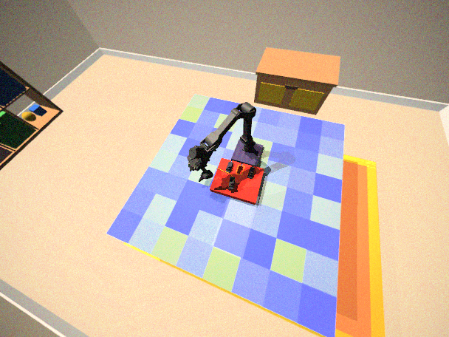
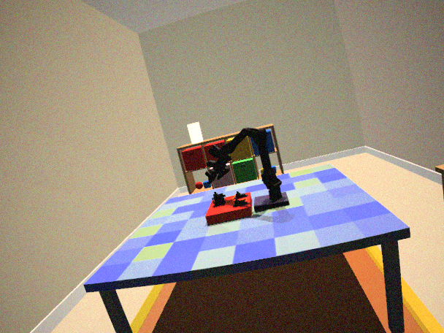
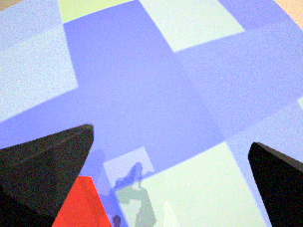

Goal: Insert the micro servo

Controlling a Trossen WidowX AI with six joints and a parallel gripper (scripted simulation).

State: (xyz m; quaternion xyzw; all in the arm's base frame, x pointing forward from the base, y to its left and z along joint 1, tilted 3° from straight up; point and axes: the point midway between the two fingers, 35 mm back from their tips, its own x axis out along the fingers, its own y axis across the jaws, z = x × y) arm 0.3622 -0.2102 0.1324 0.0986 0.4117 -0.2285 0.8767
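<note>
Right now my gripper tip is 240 mm to the right of the red deck, 120 mm above it and 70 mm past it.
</note>
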